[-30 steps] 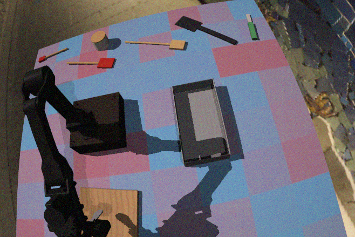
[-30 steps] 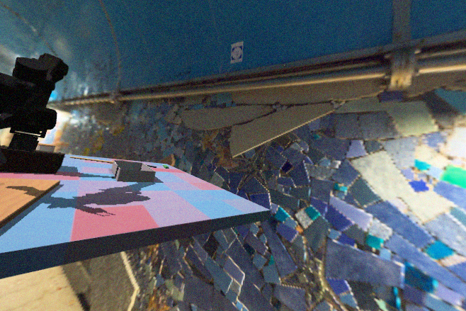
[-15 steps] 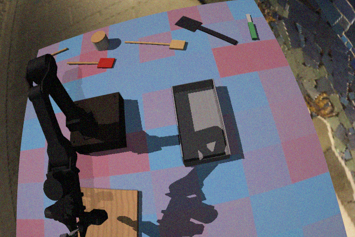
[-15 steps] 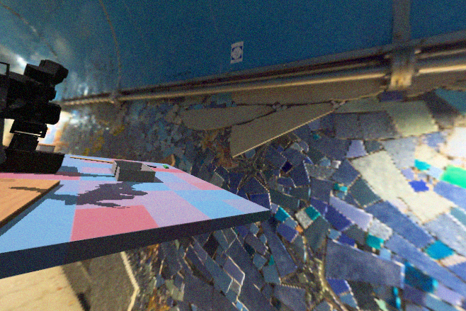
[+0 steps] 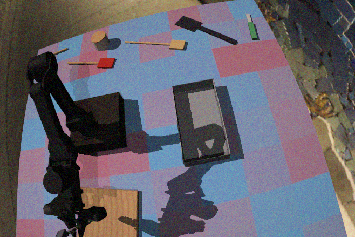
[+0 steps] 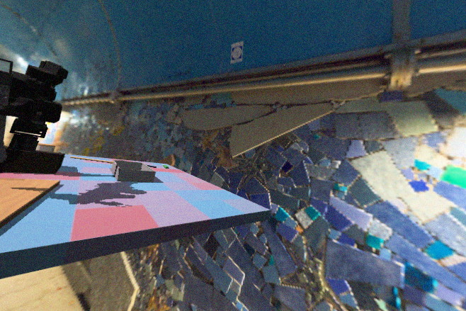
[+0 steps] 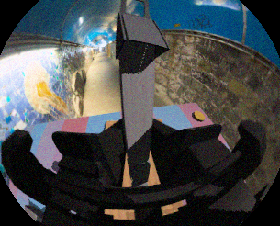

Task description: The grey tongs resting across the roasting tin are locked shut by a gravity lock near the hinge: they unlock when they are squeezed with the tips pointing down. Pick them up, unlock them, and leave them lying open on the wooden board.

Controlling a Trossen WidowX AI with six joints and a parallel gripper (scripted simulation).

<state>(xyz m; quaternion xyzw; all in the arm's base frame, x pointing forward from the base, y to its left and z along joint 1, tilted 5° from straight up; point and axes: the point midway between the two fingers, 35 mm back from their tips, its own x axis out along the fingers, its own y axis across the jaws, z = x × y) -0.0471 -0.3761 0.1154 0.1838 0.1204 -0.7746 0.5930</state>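
My gripper tip is 10 mm to the right of the wooden board and 200 mm above it. From my gripper tip the other things lie so: roasting tin (450 mm ahead, 330 mm to the left, 190 mm below); black spatula (620 mm ahead, 790 mm to the left, 210 mm below); red spatula (70 mm ahead, 790 mm to the left, 210 mm below).
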